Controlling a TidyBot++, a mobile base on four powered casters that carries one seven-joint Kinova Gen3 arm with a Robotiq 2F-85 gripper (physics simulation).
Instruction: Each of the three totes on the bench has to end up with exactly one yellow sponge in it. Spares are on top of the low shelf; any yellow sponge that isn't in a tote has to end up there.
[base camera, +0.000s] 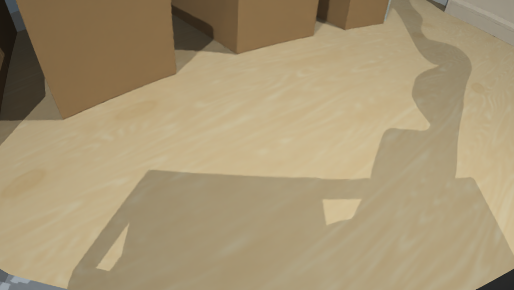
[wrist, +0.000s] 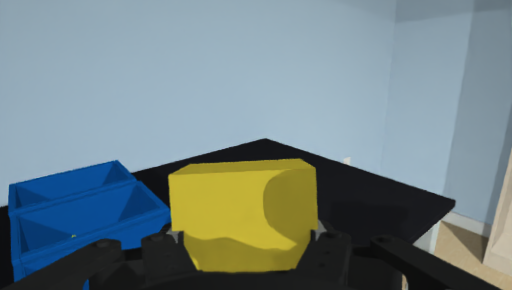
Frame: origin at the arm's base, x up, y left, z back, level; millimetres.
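Seen in the pictures: gripper, fingertip midpoint: (wrist: 247, 230).
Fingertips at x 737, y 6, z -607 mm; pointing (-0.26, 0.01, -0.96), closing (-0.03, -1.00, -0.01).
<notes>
Offsets run from my fingertips to a thing's top centre. "spot": to the spot under its first point. Level surfaces: height alone.
My gripper (wrist: 247, 230) is shut on a yellow sponge @(dx +44, dy +0, dz +14 mm) (wrist: 240, 212), which fills the space between its fingertips in the wrist view. Behind and below the sponge is the black bench top @(dx -371 mm) (wrist: 395, 200). At the left of the wrist view, two blue totes show side by side on the bench, a farther one @(dx -251, dy +501, dz -639 mm) (wrist: 65, 189) and a nearer one @(dx -251, dy +367, dz -467 mm) (wrist: 95, 212). A tiny yellow speck @(spot: dx -323, dy +429, dz -483 mm) (wrist: 73, 235) shows at the nearer tote's near rim; what it belongs to is hidden. The held sponge is to the right of the totes, apart from them. A third tote cannot be made out, and the low shelf does not show.
In the base camera view, brown boxes @(spot: dx -1009, dy +282, dz +13 mm) (base camera: 110, 45) @(spot: dx -1062, dy -63, dz -250 mm) (base camera: 275, 22) @(spot: dx -1070, dy -424, dz -524 mm) (base camera: 365, 12) stand on the wooden floor @(dx -1133 mm) (base camera: 240, 120) along the top. The robot's shadow falls across the floor. A blue wall (wrist: 225, 75) rises behind the bench, with a pale object (wrist: 501, 235) at the far right.
</notes>
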